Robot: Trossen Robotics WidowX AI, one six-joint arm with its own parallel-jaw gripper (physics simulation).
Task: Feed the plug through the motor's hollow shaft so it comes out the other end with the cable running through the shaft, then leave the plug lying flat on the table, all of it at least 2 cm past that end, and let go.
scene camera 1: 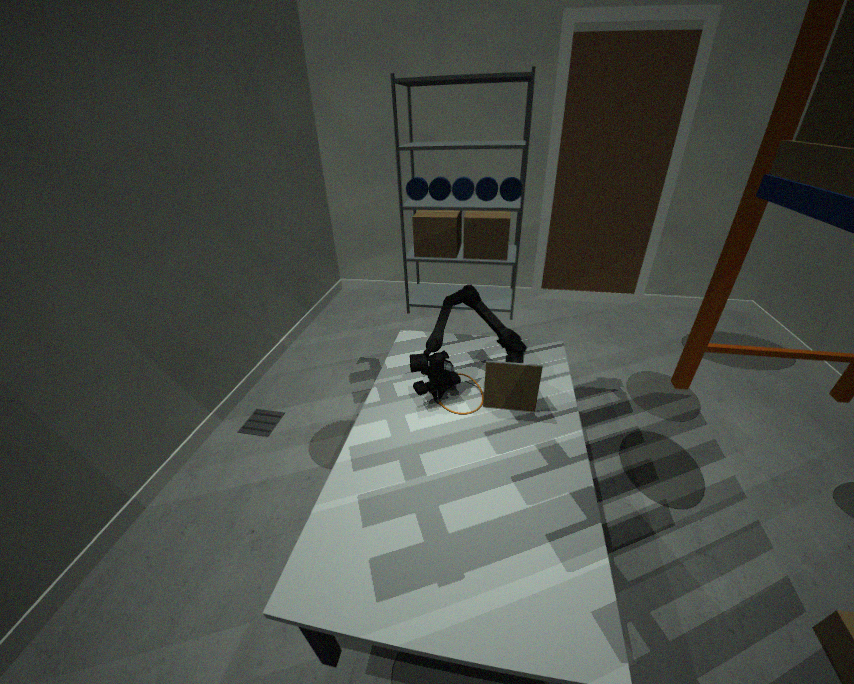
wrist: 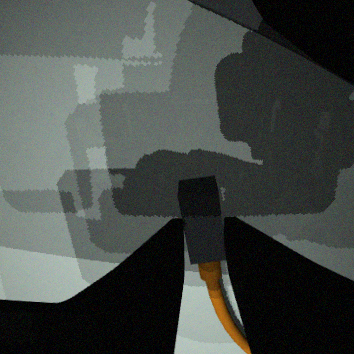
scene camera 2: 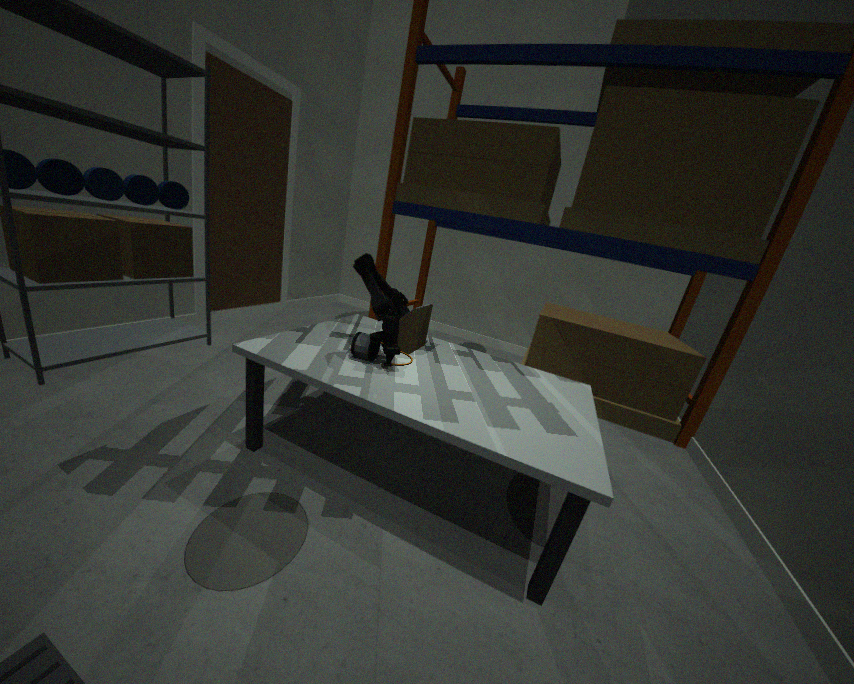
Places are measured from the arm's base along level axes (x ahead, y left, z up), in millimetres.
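Pixels of known places: gripper, fingertip midpoint: [scene camera 1: 437, 399] [wrist: 203, 228] [scene camera 2: 388, 363]; arm's base, origin of the base link: [scene camera 1: 514, 367] [scene camera 2: 406, 317].
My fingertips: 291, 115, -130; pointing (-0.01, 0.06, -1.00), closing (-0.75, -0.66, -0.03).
For each thing: its top centre in the pictures, then the offset to it from my fingertips, as dx, dy, dz. Level surfaces: height alone.
- plug, middle of its top: [wrist: 202, 229] +1, -1, +3
- motor, middle of its top: [scene camera 1: 442, 365] [scene camera 2: 367, 334] +6, -117, +91
- white table, its level: dz -12
The plug [wrist: 204, 240], a small dark block, sits between the fingertips of my gripper [scene camera 1: 436, 401] [scene camera 2: 390, 364] [wrist: 203, 228], which is shut on it low at the table. Its orange cable [scene camera 1: 463, 413] [scene camera 2: 411, 360] [wrist: 214, 290] leaves the plug's near end in the wrist view and curves in a loop toward the brown upright panel. The motor [scene camera 2: 364, 345], a dark cylinder with a grey band, lies on the table just left of the gripper in scene camera 2. In scene camera 1 it blends with the dark arm. Its shaft opening is too dark to make out.
The brown upright panel [scene camera 1: 511, 386] [scene camera 2: 414, 329] stands on the white table [scene camera 1: 456, 527] [scene camera 2: 563, 456], beside the arm's base. Strong shadows cross the table top. A grey shelf unit, a door and an orange and blue rack stand beyond it.
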